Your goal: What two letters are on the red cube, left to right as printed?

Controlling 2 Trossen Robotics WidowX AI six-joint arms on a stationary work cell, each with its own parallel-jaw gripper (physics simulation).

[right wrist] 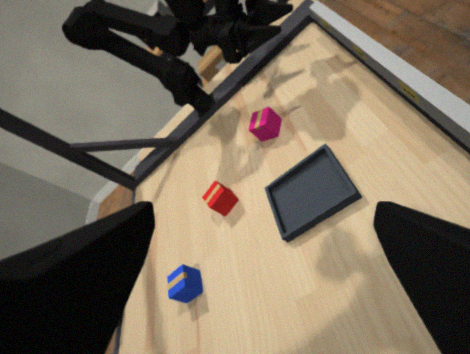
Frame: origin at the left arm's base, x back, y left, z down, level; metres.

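Where they show: left gripper, fingertip midpoint: (287,17); right gripper, fingertip midpoint: (262,212); left arm's base, link origin: (206,105).
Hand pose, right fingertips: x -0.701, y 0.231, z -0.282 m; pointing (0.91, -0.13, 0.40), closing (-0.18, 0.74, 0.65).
Each offset is from my right fingertips to the centre of the thing. "spot": to the spot under its first point.
A red cube @(dy -0.236, dx +0.333, dz +0.278 m) (220,198) sits on the table, left of the centre in the right wrist view. A tan stripe crosses its upper left side. No letters can be read on the faces that show; its other faces are hidden. My right gripper (262,212) is open, with one black finger at each side of the view and nothing held between them; the cube lies beyond the fingertips on the table. My left gripper (287,17) shows at the top, dark and small, with its fingers apart, above the far part of the table.
A blue cube @(dy -0.354, dx +0.202, dz +0.278 m) (185,284) lies at the lower left and a magenta cube @(dy -0.085, dx +0.432, dz +0.278 m) (265,124) farther up, both with tan or yellowish stripes. A dark grey tray @(spot: dy -0.126, dx +0.177, dz +0.284 m) (286,236) with raised rims lies right of the red cube. A dark frame bar (155,166) edges the table at the left.
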